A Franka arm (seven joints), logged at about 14 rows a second.
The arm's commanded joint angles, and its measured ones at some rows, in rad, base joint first. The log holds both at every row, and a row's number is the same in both.
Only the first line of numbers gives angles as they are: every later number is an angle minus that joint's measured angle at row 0.
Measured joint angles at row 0:
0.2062 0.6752 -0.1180 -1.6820 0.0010 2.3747 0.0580
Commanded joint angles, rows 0 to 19:
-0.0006 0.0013 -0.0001 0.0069 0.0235 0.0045 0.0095
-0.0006 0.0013 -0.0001 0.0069 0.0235 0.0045 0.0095
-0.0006 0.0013 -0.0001 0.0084 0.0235 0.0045 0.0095
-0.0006 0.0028 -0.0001 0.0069 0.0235 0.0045 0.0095
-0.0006 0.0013 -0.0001 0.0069 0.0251 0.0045 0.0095
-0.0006 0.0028 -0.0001 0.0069 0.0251 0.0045 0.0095
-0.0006 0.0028 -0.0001 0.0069 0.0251 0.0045 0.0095
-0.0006 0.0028 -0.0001 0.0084 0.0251 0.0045 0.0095
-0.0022 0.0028 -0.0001 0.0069 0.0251 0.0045 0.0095
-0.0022 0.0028 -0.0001 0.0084 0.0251 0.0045 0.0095
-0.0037 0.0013 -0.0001 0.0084 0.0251 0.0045 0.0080
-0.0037 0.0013 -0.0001 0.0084 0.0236 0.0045 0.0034
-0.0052 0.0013 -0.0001 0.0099 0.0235 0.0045 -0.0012
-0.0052 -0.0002 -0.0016 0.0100 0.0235 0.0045 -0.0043
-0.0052 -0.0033 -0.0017 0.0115 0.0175 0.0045 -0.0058
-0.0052 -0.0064 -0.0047 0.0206 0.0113 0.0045 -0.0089
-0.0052 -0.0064 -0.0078 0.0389 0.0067 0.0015 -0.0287
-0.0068 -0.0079 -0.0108 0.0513 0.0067 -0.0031 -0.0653
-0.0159 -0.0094 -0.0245 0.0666 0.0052 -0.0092 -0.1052
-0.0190 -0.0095 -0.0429 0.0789 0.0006 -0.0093 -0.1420
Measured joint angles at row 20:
-0.0032 -0.0013 -0.0210 0.0483 -0.0004 0.0034 -0.0689
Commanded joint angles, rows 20 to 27:
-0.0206 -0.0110 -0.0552 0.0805 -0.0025 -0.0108 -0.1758
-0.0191 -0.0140 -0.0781 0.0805 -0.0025 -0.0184 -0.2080
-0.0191 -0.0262 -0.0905 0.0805 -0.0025 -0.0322 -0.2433
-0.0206 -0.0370 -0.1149 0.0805 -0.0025 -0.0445 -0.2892
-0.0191 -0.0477 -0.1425 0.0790 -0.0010 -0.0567 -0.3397
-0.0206 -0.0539 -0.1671 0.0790 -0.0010 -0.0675 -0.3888
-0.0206 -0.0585 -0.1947 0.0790 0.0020 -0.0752 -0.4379
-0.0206 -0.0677 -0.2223 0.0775 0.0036 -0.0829 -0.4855
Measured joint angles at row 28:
-0.0211 -0.0325 -0.1830 0.0857 -0.0006 -0.0485 -0.3992
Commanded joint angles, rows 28 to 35:
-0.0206 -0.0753 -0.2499 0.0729 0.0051 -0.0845 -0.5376
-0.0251 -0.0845 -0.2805 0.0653 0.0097 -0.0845 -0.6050
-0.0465 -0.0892 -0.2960 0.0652 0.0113 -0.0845 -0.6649
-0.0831 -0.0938 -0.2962 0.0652 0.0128 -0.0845 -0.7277
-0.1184 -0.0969 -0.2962 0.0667 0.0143 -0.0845 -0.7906
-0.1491 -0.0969 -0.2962 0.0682 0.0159 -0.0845 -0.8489
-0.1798 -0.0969 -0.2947 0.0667 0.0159 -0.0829 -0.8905
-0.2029 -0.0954 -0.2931 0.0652 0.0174 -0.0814 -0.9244
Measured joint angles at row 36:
-0.1652 -0.0717 -0.3035 0.0839 -0.0004 -0.0733 -0.8465
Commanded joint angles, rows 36 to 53:
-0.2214 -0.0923 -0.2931 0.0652 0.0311 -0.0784 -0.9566
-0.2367 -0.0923 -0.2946 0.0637 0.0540 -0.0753 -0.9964
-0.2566 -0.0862 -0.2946 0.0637 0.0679 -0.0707 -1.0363
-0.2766 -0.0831 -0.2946 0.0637 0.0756 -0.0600 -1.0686
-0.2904 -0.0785 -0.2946 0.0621 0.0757 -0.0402 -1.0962
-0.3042 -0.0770 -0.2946 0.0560 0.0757 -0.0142 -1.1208
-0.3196 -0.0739 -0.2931 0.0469 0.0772 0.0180 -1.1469
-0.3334 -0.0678 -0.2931 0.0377 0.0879 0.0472 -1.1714
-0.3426 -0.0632 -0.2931 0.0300 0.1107 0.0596 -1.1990
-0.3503 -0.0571 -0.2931 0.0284 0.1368 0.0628 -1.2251
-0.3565 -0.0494 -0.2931 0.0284 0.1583 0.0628 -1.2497
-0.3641 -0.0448 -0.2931 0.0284 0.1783 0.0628 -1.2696
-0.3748 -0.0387 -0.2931 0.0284 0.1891 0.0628 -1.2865
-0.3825 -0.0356 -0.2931 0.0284 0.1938 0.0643 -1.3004
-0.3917 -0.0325 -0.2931 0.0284 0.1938 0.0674 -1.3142
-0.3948 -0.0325 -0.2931 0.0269 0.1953 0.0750 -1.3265
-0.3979 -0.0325 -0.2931 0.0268 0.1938 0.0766 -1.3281
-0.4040 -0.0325 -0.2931 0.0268 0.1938 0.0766 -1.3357
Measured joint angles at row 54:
-0.3886 -0.0259 -0.3015 0.0306 0.1618 0.0627 -1.2953
